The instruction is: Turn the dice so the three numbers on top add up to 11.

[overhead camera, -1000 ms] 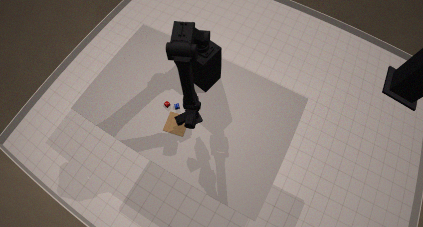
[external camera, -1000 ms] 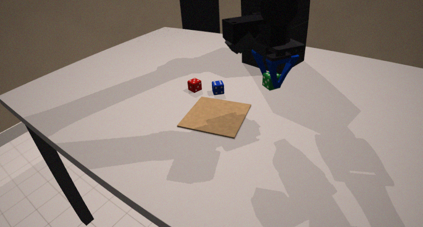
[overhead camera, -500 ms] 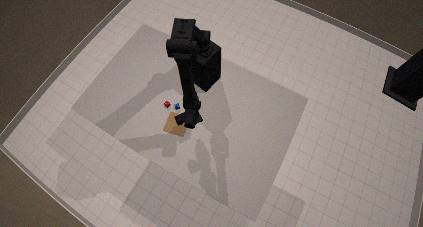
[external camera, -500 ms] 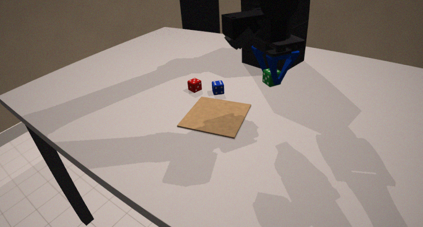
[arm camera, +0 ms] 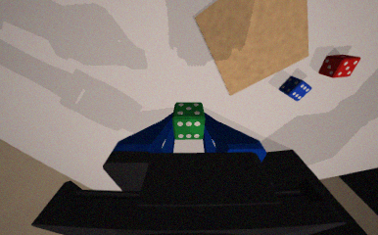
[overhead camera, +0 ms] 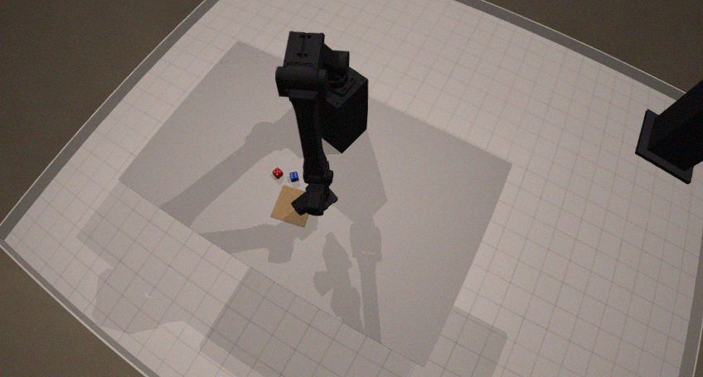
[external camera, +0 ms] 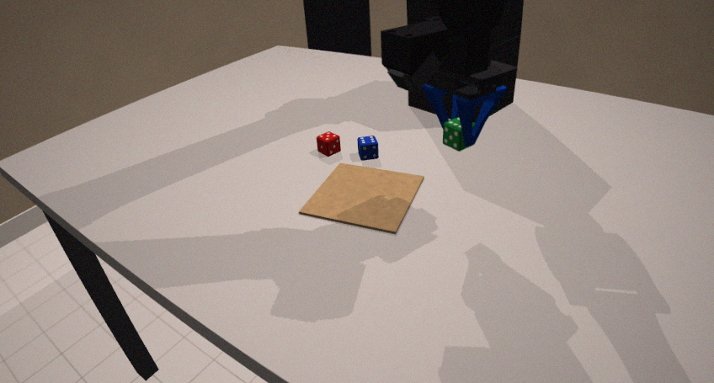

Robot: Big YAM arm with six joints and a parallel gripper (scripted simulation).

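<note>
Now: hand 5 cm short of the tan mat, 12 cm to the left of it and 11 cm above it. Round my hand: green die: right at my hand; then red die: 3 cm behind, 25 cm to the right, 10 cm below; then blue die: 5 cm behind, 19 cm to the right, 10 cm below.
</note>
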